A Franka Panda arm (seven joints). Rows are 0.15 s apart.
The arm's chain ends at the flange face. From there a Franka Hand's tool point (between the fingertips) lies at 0.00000 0.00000 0.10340 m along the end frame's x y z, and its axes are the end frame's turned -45 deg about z.
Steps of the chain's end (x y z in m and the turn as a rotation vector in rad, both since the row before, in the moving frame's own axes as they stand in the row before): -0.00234, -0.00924, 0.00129, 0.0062, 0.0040, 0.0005; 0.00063, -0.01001, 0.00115, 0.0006, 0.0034, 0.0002; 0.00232, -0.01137, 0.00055, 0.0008, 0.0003, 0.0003; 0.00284, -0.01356, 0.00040, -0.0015, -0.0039, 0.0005; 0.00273, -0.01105, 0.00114, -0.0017, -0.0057, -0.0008; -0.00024, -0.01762, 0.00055, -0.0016, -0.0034, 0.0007; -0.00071, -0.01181, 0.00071, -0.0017, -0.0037, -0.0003
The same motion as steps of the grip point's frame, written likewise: 0.00562, -0.00835, 0.00129, 0.0016, 0.0072, 0.0005; 0.00782, -0.00643, 0.00115, -0.0020, 0.0028, 0.0002; 0.00976, -0.00644, 0.00055, 0.0004, 0.0008, 0.0003; 0.01120, -0.00776, 0.00040, 0.0017, -0.0038, 0.0005; 0.00920, -0.00618, 0.00114, 0.0028, -0.0052, -0.0008; 0.01192, -0.01276, 0.00055, 0.0013, -0.0035, 0.0007; 0.00745, -0.00900, 0.00071, 0.0014, -0.0038, -0.0003
